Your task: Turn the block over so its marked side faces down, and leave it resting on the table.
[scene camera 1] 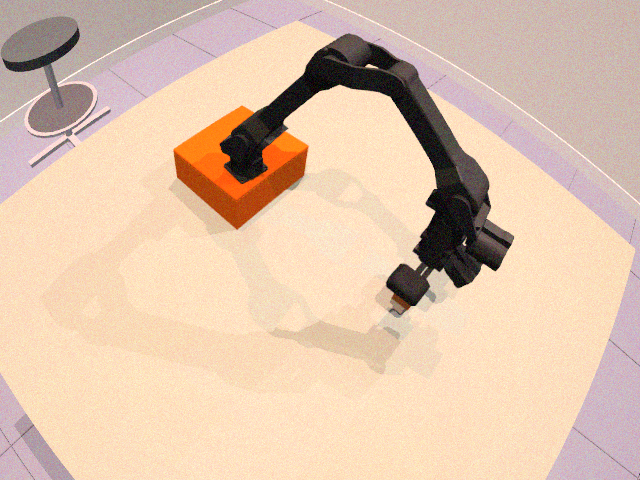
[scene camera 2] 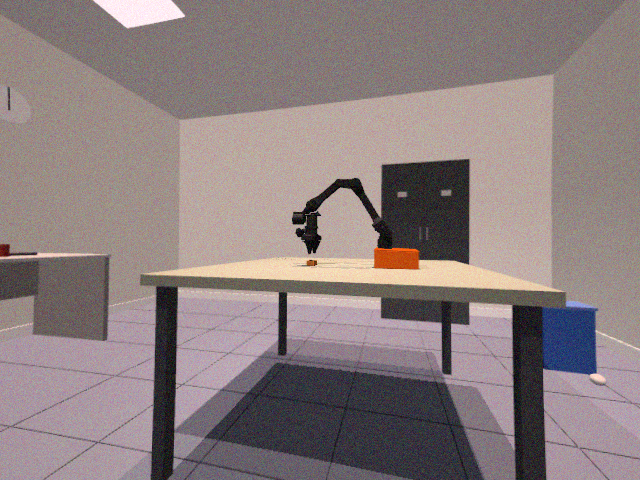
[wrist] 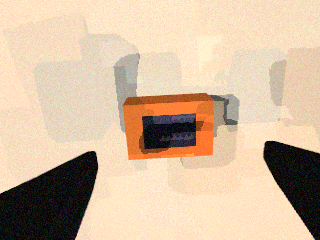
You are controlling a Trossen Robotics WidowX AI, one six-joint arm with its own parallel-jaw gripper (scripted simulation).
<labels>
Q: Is my gripper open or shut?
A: Open.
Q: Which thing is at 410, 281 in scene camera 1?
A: My gripper.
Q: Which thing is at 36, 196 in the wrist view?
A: My gripper.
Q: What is my gripper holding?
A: Nothing.
</labels>
